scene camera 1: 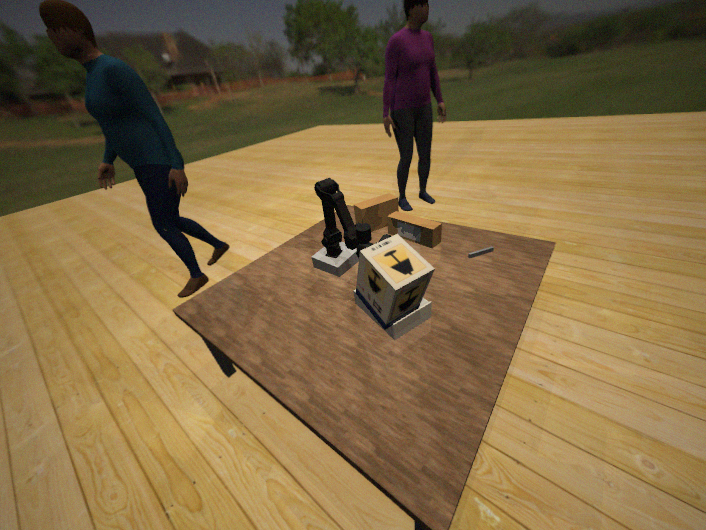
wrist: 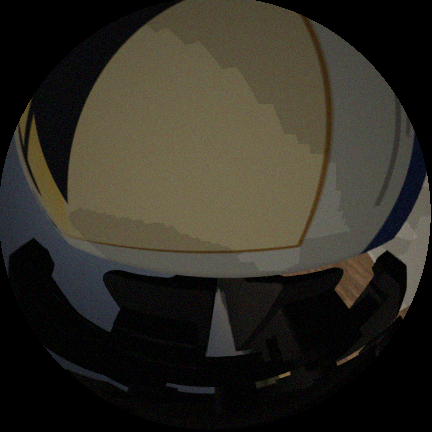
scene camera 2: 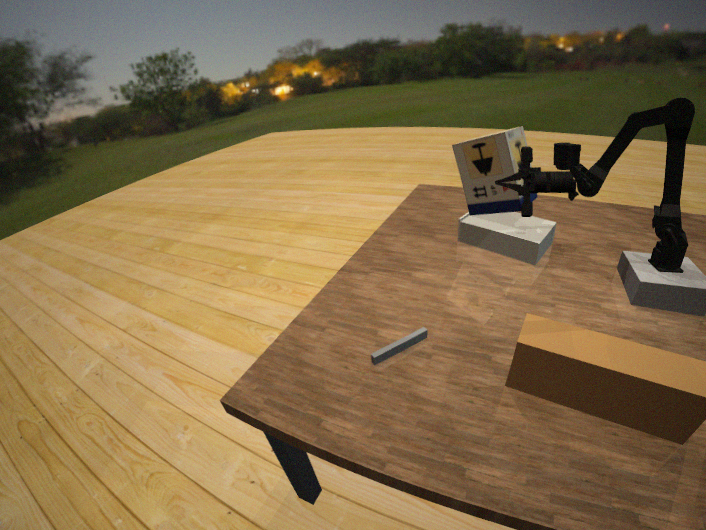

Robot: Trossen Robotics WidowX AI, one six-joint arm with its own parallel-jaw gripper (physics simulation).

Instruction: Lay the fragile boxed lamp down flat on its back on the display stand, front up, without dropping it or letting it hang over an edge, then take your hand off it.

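Frame: origin at the arm's base, x ahead, y left, z up, level; millimetres.
Seen in the pictures: gripper, between the fingertips: (scene camera 2: pixel 495 182); arm's base, origin of its link: (scene camera 1: pixel 334 253) (scene camera 2: pixel 665 266).
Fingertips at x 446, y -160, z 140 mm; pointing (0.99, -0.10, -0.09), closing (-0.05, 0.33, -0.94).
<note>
Offsets run from my fingertips to a thing's top centre. Level surfaces: height alone.
The boxed lamp (scene camera 1: pixel 393 276) (scene camera 2: pixel 490 168) (wrist: pixel 193 160) is a white and yellow carton with a black lamp print. It stands on the white display stand (scene camera 1: pixel 411 321) (scene camera 2: pixel 509 233), tipped away from the arm and leaning off its base edge. My gripper (scene camera 2: pixel 502 182) (wrist: pixel 217 289) is shut with nothing between the fingers. Its closed tips are at the box's side, about mid-height. In scene camera 1 the fingers are hidden behind the box. In the wrist view the box fills nearly everything.
The stand and the arm's base (scene camera 1: pixel 334 260) sit on a brown wooden table {dz -205 mm} (scene camera 1: pixel 351 394) (scene camera 2: pixel 404 421). Two cardboard boxes {dy +621, dx -422, dz -46 mm} (scene camera 1: pixel 375 209) {dy +530, dx -164, dz -96 mm} (scene camera 1: pixel 415 228) lie behind the arm. A small grey bar {dy +459, dx +195, dz -184 mm} (scene camera 1: pixel 480 252) (scene camera 2: pixel 399 345) lies apart. Two people (scene camera 1: pixel 411 79) (scene camera 1: pixel 135 131) are on the deck.
</note>
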